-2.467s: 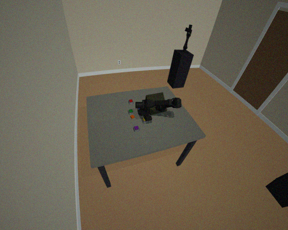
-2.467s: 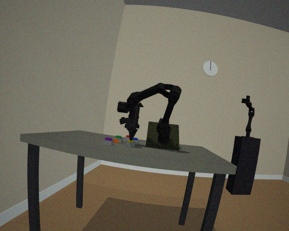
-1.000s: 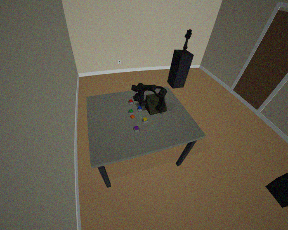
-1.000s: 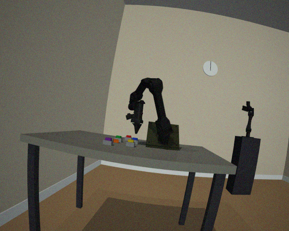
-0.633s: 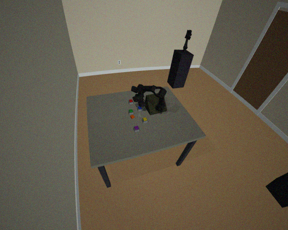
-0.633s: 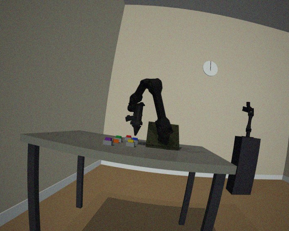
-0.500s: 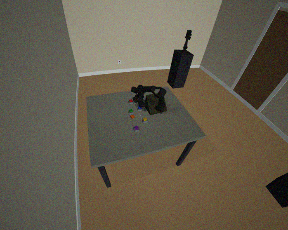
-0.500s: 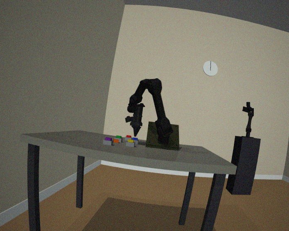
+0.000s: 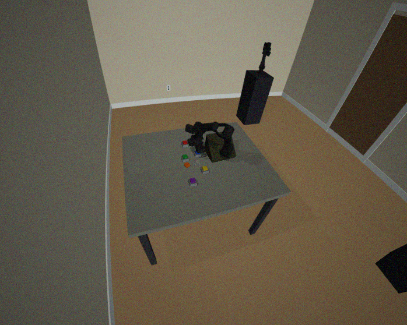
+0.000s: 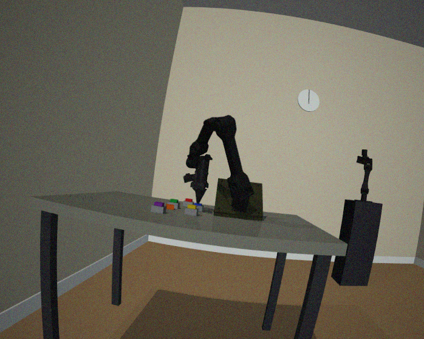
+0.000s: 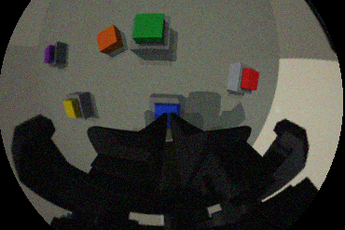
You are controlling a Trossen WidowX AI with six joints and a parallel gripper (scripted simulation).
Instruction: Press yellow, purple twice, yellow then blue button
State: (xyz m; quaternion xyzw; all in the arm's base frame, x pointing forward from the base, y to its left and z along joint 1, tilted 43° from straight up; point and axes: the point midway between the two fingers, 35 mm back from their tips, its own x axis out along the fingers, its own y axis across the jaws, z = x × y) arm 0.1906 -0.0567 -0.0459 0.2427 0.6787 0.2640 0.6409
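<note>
The blue button is 10 mm below my gripper tip. The rest, counted from my gripper tip: red button: 60 mm ahead, 130 mm to the right; orange block: 110 mm ahead, 100 mm to the left, 20 mm below; green button: 110 mm ahead, 30 mm to the left.
</note>
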